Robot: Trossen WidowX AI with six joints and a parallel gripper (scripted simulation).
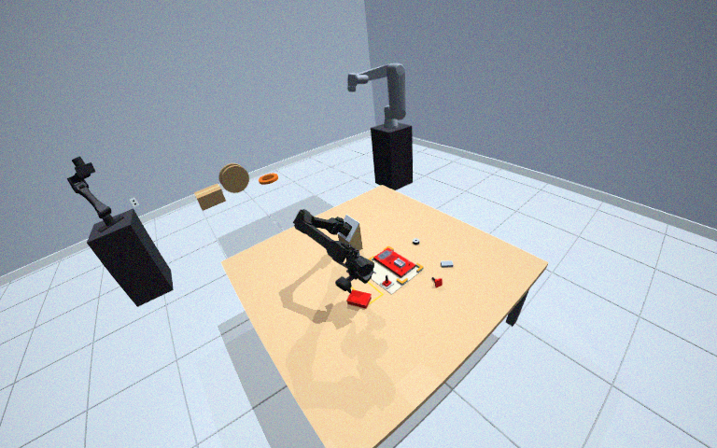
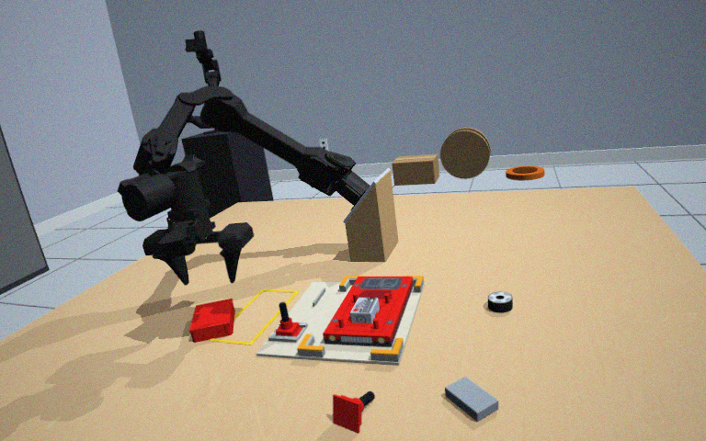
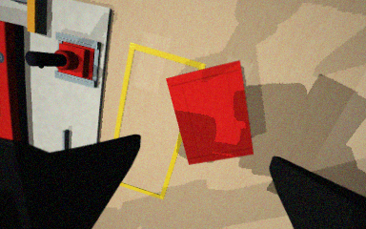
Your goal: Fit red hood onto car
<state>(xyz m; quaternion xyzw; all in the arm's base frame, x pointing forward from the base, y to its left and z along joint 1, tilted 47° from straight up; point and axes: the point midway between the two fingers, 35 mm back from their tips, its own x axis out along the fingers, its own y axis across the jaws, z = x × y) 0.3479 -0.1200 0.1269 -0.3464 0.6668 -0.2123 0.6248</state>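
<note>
Now: the red hood 10 mm ahead of my gripper tip, 10 mm to the right of it and 70 mm below it. Round my gripper tip: grey engine block: 30 mm behind, 280 mm to the left, 60 mm below; then wheel: 120 mm behind, 480 mm to the left, 70 mm below.
</note>
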